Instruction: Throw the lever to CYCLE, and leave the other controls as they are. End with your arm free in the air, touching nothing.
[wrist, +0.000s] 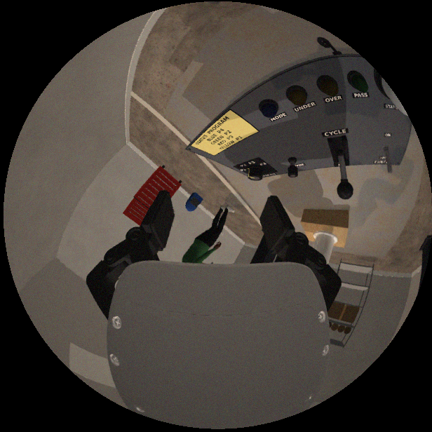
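The lever (342, 172) is a grey rod with a round black knob, at the right of the wrist view. It comes out of a dark slot below the CYCLE label (335, 132) on the grey control panel (305, 135), and its knob end points away from that label, past the panel's lower edge. My gripper (218, 204) is open, with nothing between its fingers. It is apart from the lever, to its left in the view. The lever's other end label is hidden. A program dial (255, 173), a small black knob (292, 168) and a toggle switch (388, 161) are on the panel.
Lamps marked MODE (268, 108), UNDER (296, 95), OVER (327, 85) and PASS (358, 81) line the panel, near a yellow program card (225, 132). A cardboard box (325, 218), a wire shelf, a red slatted object (152, 194) and a person in green (196, 250) show beyond.
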